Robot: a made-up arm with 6 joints. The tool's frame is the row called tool.
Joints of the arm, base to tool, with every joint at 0 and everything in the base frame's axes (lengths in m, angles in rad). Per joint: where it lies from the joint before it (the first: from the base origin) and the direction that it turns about. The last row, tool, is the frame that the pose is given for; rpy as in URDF.
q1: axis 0 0 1 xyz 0.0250 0.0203 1.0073
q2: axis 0 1 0 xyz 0.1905 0.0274 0.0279
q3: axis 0 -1 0 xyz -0.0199 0.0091 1.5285
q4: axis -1 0 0 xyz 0.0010 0.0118 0.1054
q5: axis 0 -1 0 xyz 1.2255 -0.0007 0.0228
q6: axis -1 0 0 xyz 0.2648 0.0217 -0.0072
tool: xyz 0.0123 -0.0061 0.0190 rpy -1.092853 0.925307 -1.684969
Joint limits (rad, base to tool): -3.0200..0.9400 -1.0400..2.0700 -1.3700..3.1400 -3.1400..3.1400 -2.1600..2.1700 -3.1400..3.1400
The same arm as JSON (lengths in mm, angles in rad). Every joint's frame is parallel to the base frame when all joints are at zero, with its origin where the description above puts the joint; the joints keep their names.
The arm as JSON. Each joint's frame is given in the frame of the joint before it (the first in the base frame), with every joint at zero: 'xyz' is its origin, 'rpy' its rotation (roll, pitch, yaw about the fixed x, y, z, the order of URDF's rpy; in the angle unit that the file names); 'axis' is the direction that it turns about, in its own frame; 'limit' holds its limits. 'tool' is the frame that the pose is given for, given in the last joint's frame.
{"units": {"length": "mm", "angle": "rad"}, "joints": [
  {"name": "q1", "type": "revolute", "origin": {"xyz": [25.0, 20.3, 1007.3], "rpy": [0.0, 0.0, 0.0]}, "axis": [0.0, 0.0, 1.0], "limit": {"lower": -3.02, "upper": 0.94}},
  {"name": "q2", "type": "revolute", "origin": {"xyz": [190.5, 27.4, 27.9], "rpy": [0.0, 0.0, 0.0]}, "axis": [0.0, 1.0, 0.0], "limit": {"lower": -1.04, "upper": 2.07}},
  {"name": "q3", "type": "revolute", "origin": {"xyz": [-19.9, 9.1, 1528.5], "rpy": [0.0, 0.0, 0.0]}, "axis": [0.0, -1.0, 0.0], "limit": {"lower": -1.37, "upper": 3.14}},
  {"name": "q4", "type": "revolute", "origin": {"xyz": [1.0, 11.8, 105.4], "rpy": [0.0, 0.0, 0.0]}, "axis": [-1.0, 0.0, 0.0], "limit": {"lower": -3.14, "upper": 3.14}},
  {"name": "q5", "type": "revolute", "origin": {"xyz": [1225.5, -0.7, 22.8], "rpy": [0.0, 0.0, 0.0]}, "axis": [0.0, -1.0, 0.0], "limit": {"lower": -2.16, "upper": 2.17}},
  {"name": "q6", "type": "revolute", "origin": {"xyz": [264.8, 21.7, -7.2], "rpy": [0.0, 0.0, 0.0]}, "axis": [-1.0, 0.0, 0.0], "limit": {"lower": -3.14, "upper": 3.14}}
], "tool": {"origin": {"xyz": [12.3, -6.1, 19.0], "rpy": [-1.0929, 0.9253, -1.685]}}}

